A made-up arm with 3 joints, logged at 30 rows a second.
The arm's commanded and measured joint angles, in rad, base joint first. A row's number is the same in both.
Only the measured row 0 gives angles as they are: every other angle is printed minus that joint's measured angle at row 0.
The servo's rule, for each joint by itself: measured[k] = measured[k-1] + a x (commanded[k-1-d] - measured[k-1]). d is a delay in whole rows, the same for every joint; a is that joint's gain. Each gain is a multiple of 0.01, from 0.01 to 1. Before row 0 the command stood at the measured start. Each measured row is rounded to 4 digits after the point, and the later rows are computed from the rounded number. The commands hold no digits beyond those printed.
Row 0, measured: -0.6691, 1.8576, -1.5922
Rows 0 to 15, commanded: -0.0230, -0.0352, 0.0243; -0.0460, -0.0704, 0.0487; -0.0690, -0.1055, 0.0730; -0.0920, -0.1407, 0.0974; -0.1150, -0.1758, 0.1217; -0.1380, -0.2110, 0.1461; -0.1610, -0.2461, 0.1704; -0.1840, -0.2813, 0.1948; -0.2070, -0.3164, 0.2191; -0.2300, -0.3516, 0.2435; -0.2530, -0.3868, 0.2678; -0.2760, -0.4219, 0.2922; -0.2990, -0.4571, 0.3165; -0.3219, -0.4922, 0.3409; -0.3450, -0.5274, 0.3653; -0.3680, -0.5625, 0.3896
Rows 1 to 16, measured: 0.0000, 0.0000, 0.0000; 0.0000, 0.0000, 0.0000; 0.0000, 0.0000, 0.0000; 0.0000, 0.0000, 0.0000; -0.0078, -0.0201, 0.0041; -0.0208, -0.0488, 0.0117; -0.0372, -0.0811, 0.0221; -0.0558, -0.1151, 0.0349; -0.0759, -0.1497, 0.0497; -0.0970, -0.1846, 0.0661; -0.1188, -0.2197, 0.0838; -0.1410, -0.2548, 0.1027; -0.1634, -0.2899, 0.1225; -0.1860, -0.3251, 0.1431; -0.2088, -0.3603, 0.1643; -0.2316, -0.3954, 0.1860
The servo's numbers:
d 4
a 0.34 0.57 0.17

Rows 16 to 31, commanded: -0.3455, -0.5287, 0.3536; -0.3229, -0.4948, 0.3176; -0.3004, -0.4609, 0.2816; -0.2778, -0.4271, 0.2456; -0.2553, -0.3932, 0.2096; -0.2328, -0.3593, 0.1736; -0.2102, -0.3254, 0.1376; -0.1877, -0.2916, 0.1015; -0.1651, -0.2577, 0.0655; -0.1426, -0.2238, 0.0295; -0.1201, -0.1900, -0.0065; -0.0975, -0.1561, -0.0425; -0.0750, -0.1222, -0.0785; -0.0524, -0.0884, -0.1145; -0.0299, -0.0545, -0.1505; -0.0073, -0.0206, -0.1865
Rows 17 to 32, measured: -0.2545, -0.4306, 0.2082; -0.2774, -0.4657, 0.2308; -0.3004, -0.5009, 0.2537; -0.3234, -0.5360, 0.2768; -0.3309, -0.5318, 0.2899; -0.3282, -0.5107, 0.2946; -0.3187, -0.4823, 0.2924; -0.3048, -0.4508, 0.2844; -0.2880, -0.4180, 0.2717; -0.2692, -0.3845, 0.2550; -0.2491, -0.3508, 0.2350; -0.2282, -0.3171, 0.2123; -0.2067, -0.2832, 0.1873; -0.1849, -0.2493, 0.1605; -0.1629, -0.2155, 0.1321; -0.1407, -0.1816, 0.1024
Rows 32 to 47, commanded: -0.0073, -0.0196, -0.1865; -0.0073, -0.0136, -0.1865; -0.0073, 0.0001, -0.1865; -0.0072, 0.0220, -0.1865; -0.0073, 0.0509, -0.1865; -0.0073, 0.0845, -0.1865; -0.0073, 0.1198, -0.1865; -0.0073, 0.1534, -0.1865; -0.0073, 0.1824, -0.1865; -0.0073, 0.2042, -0.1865; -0.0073, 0.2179, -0.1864; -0.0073, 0.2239, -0.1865; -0.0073, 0.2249, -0.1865; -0.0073, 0.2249, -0.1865; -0.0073, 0.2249, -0.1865; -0.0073, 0.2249, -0.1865
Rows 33 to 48, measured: -0.1184, -0.1477, 0.0716; -0.0960, -0.1139, 0.0400; -0.0735, -0.0800, 0.0076; -0.0510, -0.0461, -0.0254; -0.0361, -0.0310, -0.0528; -0.0263, -0.0211, -0.0755; -0.0198, -0.0090, -0.0944; -0.0155, 0.0087, -0.1101; -0.0127, 0.0328, -0.1231; -0.0109, 0.0623, -0.1339; -0.0097, 0.0951, -0.1428; -0.0089, 0.1283, -0.1502; -0.0084, 0.1591, -0.1564; -0.0080, 0.1848, -0.1615; -0.0078, 0.2037, -0.1657; -0.0076, 0.2152, -0.1692
